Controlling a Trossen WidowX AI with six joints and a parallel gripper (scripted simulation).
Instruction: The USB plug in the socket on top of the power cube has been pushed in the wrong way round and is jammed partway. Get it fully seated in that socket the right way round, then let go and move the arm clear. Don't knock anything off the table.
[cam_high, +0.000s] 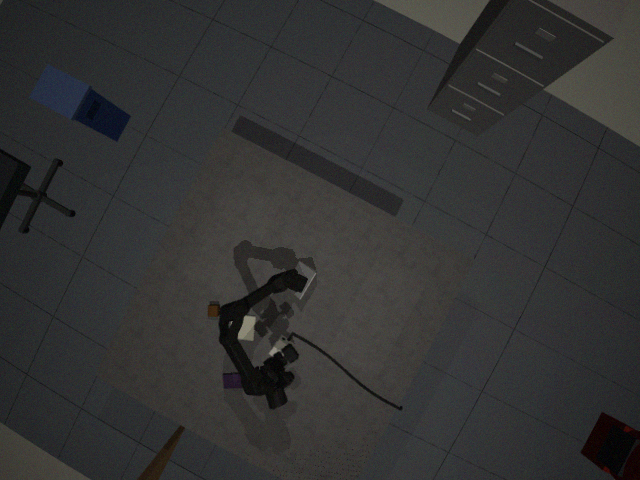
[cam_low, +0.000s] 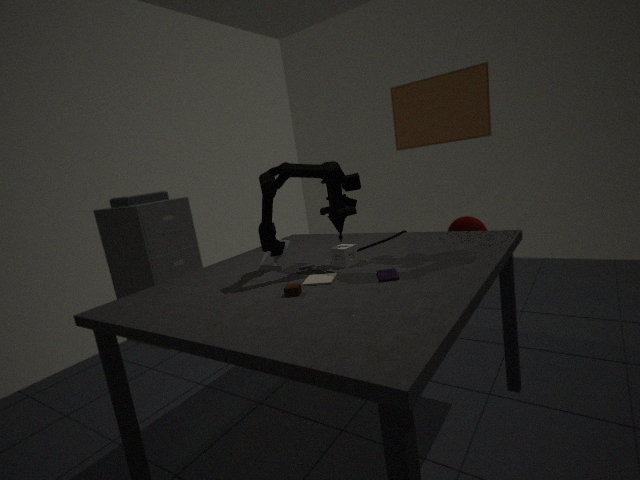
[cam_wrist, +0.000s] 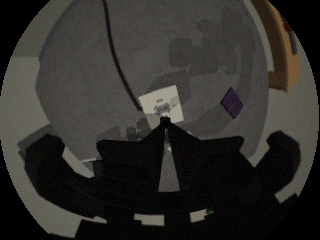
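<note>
Right now the USB plug is 2 cm below my gripper tip. The rest, counted from my gripper tip: purple block (24 cm ahead, 12 cm to the right, 13 cm below); white pad (19 cm to the right, 13 cm below).
</note>
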